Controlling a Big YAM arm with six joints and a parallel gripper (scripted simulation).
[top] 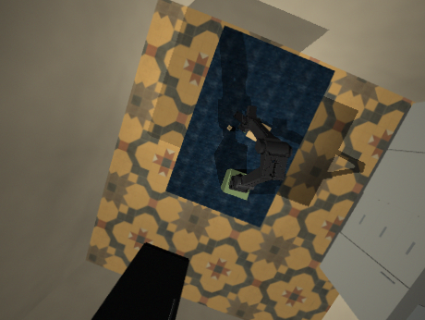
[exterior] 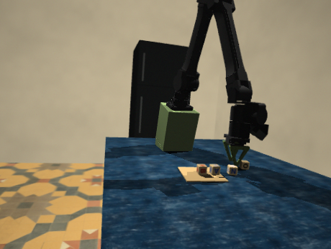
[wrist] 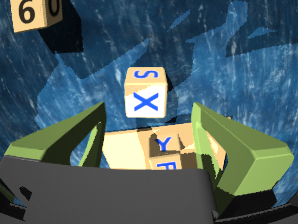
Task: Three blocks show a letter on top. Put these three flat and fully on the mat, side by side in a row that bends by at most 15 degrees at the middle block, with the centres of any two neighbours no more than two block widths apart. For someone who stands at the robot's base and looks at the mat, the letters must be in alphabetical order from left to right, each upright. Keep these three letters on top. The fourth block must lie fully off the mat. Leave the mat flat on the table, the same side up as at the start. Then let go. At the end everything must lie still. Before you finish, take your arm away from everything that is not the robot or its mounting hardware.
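The tan mat lies 2 cm behind my hand, 12 cm to the right of it and 5 cm below it.
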